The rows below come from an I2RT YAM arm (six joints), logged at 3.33 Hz.
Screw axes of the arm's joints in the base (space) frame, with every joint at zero. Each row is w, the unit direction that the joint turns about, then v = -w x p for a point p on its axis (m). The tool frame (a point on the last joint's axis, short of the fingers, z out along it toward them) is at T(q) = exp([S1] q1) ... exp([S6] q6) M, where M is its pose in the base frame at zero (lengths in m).
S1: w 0 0 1 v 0 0 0
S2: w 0 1 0 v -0.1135 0 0.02
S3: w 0 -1 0 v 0.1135 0 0.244
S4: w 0 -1 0 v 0.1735 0 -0.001
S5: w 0 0 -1 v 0 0.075 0
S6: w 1 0 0 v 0 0.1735 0
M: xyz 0.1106 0 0.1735 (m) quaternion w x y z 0.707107 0 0.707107 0
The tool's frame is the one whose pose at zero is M.
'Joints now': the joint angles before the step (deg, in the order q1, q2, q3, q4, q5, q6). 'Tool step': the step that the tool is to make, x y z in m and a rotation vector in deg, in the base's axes. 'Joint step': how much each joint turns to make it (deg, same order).
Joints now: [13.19 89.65 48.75 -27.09 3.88 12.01]
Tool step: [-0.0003 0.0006 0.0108 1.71 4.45 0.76]
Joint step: [-0.23 0.11 3.50 -7.33 -2.85 -0.01]
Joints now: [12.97 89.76 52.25 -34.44 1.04 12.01]
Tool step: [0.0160 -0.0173 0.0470 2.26 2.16 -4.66]
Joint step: [-4.25 -0.01 11.46 -13.17 -2.39 1.17]
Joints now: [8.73 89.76 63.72 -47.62 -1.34 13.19]
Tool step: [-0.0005 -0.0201 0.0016 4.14 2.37 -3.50]
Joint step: [-4.41 0.01 0.56 -2.42 -4.47 0.29]
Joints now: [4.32 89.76 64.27 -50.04 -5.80 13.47]
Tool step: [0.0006 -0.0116 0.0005 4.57 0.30 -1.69]
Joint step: [-2.84 -0.01 0.02 -0.09 -4.72 0.03]
